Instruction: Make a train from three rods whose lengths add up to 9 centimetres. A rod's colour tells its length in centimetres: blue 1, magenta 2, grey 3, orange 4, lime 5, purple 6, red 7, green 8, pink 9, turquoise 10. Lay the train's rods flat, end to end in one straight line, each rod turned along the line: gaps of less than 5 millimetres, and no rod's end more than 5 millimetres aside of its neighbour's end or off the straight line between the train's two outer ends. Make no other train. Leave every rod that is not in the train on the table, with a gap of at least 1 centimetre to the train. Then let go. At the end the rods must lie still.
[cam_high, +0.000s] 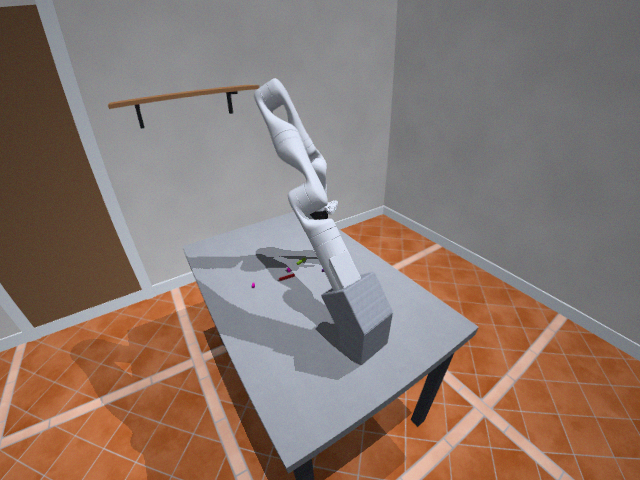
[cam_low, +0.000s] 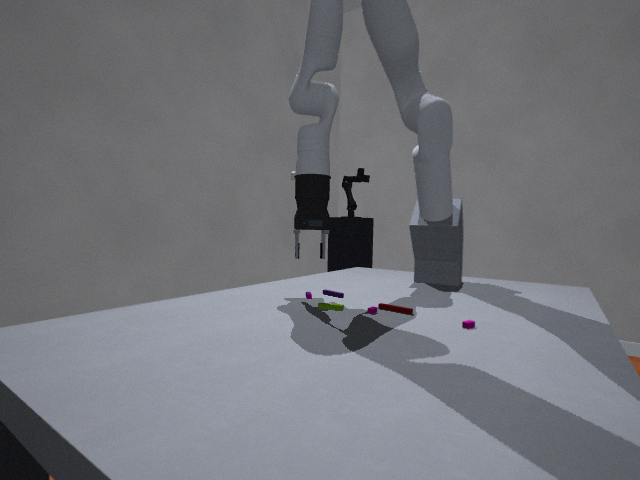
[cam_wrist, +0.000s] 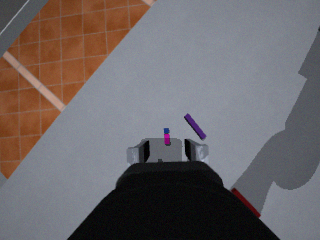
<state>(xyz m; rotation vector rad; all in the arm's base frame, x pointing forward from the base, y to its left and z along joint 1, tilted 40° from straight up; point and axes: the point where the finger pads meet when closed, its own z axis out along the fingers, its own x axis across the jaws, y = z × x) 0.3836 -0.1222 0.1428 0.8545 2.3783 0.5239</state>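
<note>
My gripper is now 10 cm above the purple rod, 7 cm past it and 1 cm to the right of it. Round my hand: blue rod: 10 cm below, 2 cm to the right, 1 cm behind; lime rod: 11 cm to the left, 10 cm below, 4 cm ahead; red rod: 20 cm to the left, 10 cm below, 5 cm behind.
</note>
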